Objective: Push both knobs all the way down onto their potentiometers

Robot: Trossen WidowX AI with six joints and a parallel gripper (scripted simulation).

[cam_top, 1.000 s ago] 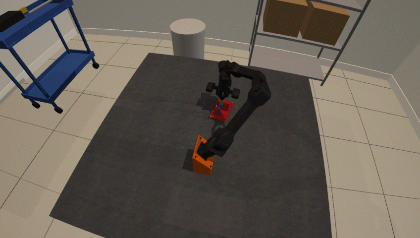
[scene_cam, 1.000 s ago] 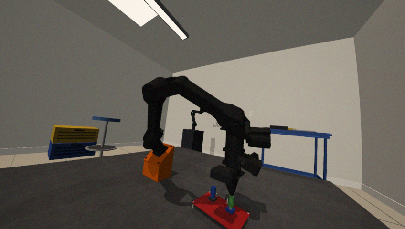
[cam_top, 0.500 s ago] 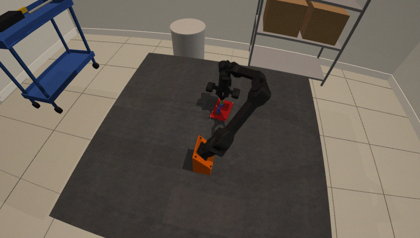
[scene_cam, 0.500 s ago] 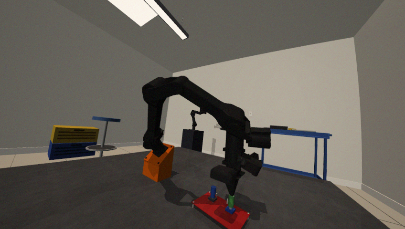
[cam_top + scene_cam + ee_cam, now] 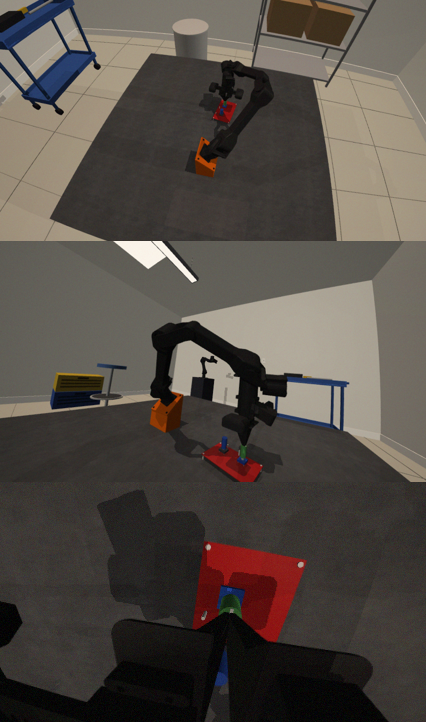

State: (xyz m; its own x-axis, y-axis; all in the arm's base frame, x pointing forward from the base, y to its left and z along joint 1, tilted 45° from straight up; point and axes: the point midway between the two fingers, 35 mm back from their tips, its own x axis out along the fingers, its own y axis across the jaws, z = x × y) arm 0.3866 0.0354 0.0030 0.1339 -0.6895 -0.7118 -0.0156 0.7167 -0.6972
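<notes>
The green knob is 1 cm below my gripper tip. Also, from my gripper tip: blue knob (7 cm behind, 2 cm below).
</notes>
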